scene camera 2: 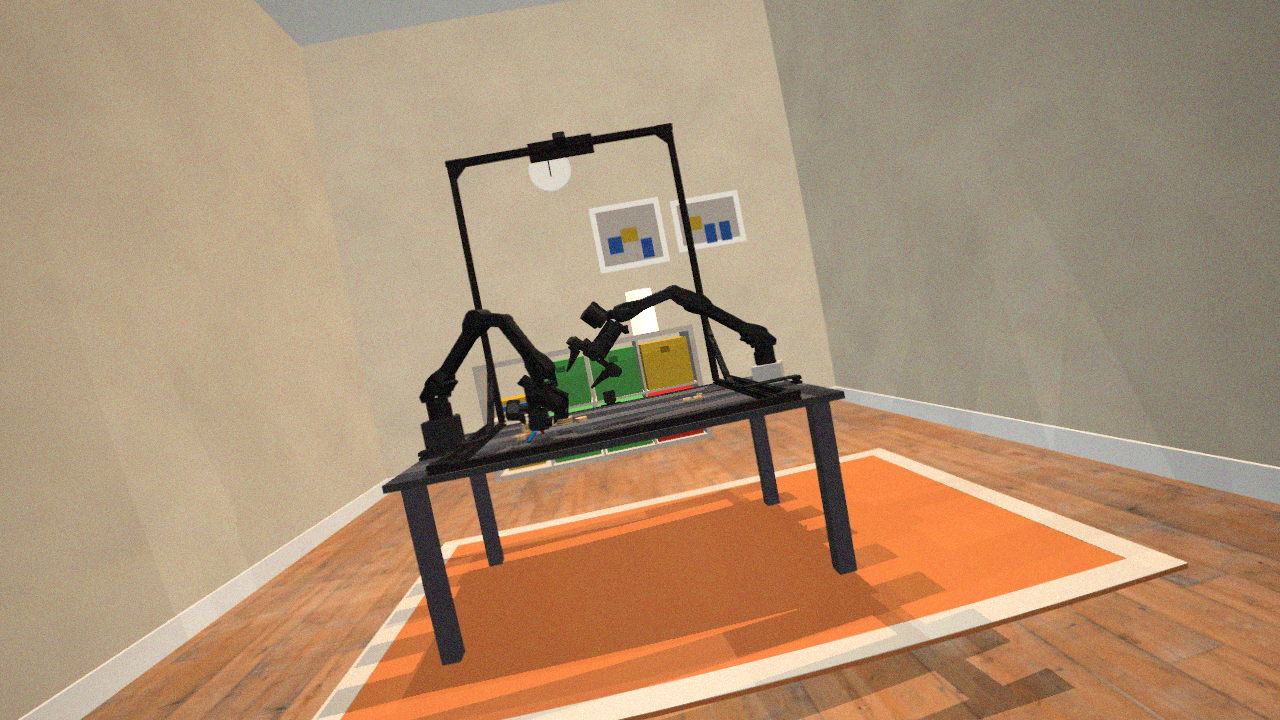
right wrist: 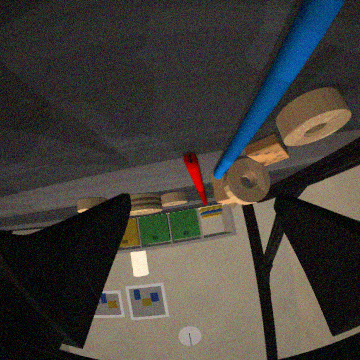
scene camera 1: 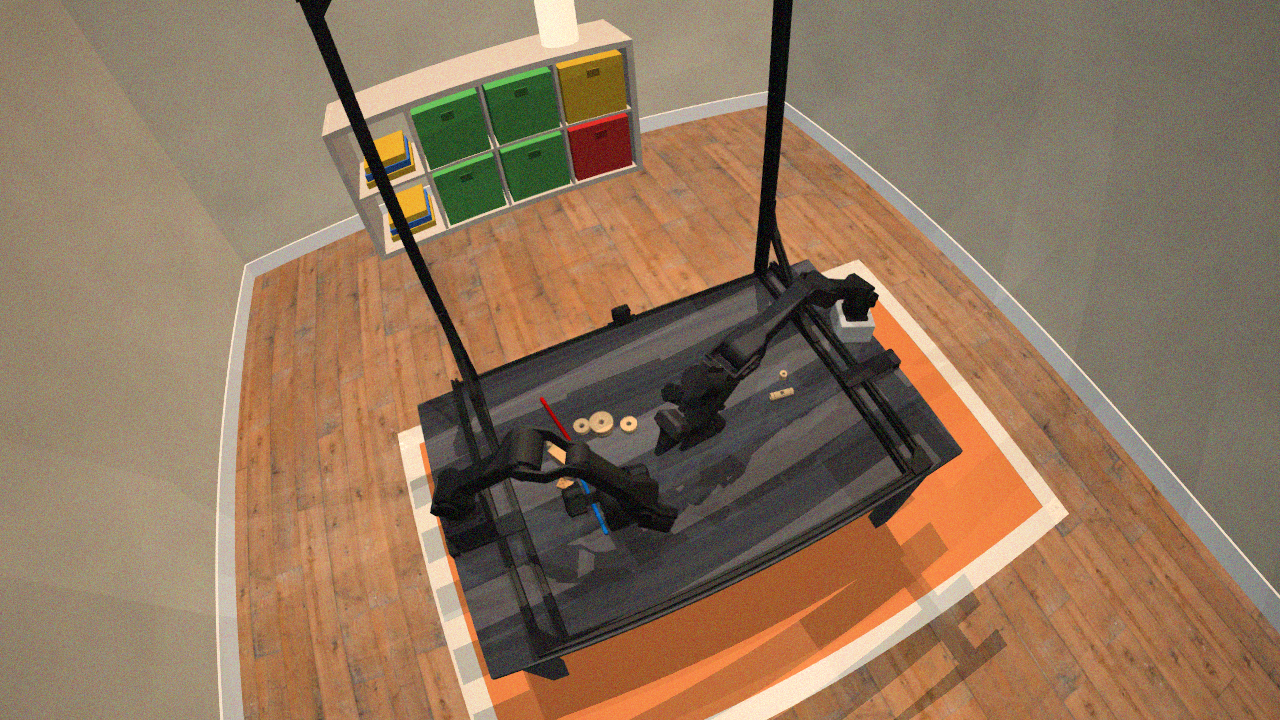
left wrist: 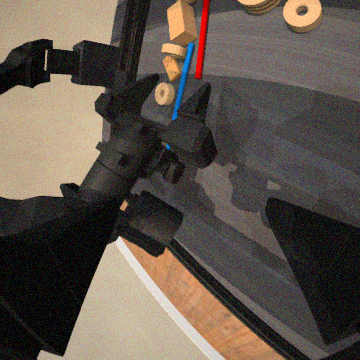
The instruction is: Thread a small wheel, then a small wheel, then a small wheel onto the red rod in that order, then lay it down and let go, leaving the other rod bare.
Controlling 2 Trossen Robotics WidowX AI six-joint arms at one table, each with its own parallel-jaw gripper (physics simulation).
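Seen in the pictures: left gripper, fingertip midpoint: (scene camera 2: 579, 380) (scene camera 1: 668, 452) (left wrist: 193, 204); right gripper, fingertip midpoint: (right wrist: 204, 200) (left wrist: 180, 78); left arm's base at its link origin: (scene camera 2: 766, 363) (scene camera 1: 854, 312); right arm's base at its link origin: (scene camera 2: 440, 418) (scene camera 1: 459, 509) (left wrist: 75, 62).
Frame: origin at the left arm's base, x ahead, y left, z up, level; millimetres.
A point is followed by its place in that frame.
Note:
The bare red rod (scene camera 1: 554, 419) {x 790, y 258, z -58 mm} (left wrist: 202, 40) {x 708, y 369, z -60 mm} (right wrist: 196, 177) {x 700, y 388, z -58 mm} lies on the table. The blue rod (scene camera 1: 599, 519) {x 670, y 519, z -58 mm} (left wrist: 184, 80) {x 700, y 435, z -62 mm} (right wrist: 280, 75) {x 676, y 492, z -59 mm} lies nearby, partly hidden by the right arm in the left wrist view. One pale wheel (left wrist: 169, 98) {x 708, y 477, z -59 mm} (right wrist: 305, 112) {x 708, y 484, z -57 mm} stands beside the blue rod; another wheel (left wrist: 172, 50) {x 726, y 403, z -33 mm} (right wrist: 260, 182) {x 746, y 416, z -42 mm} is near its far end. A small wheel (scene camera 1: 576, 428) {x 733, y 286, z -55 mm}, a large wheel (scene camera 1: 608, 428) {x 655, y 293, z -46 mm} and a further wheel (scene camera 1: 623, 428) {x 620, y 289, z -55 mm} (left wrist: 310, 22) {x 590, y 284, z -54 mm} lie right of the red rod. My right gripper (left wrist: 180, 78) {x 679, y 426, z -31 mm} (right wrist: 204, 200) {x 679, y 426, z -31 mm} is open, by the blue rod. My left gripper (scene camera 2: 582, 376) {x 514, y 429, z 82 mm} (left wrist: 193, 204) {x 514, y 429, z 82 mm} is open, above the table.
A wooden block (left wrist: 180, 22) {x 745, y 363, z -37 mm} and a holed wooden piece (left wrist: 171, 67) {x 740, y 433, z -59 mm} (right wrist: 268, 150) {x 732, y 442, z -59 mm} lie left of the rods in the left wrist view. A tiny ring and a holed bar (scene camera 1: 781, 394) {x 235, y 215, z -51 mm} lie near the right frame rail. The right arm reaches across the table's left part.

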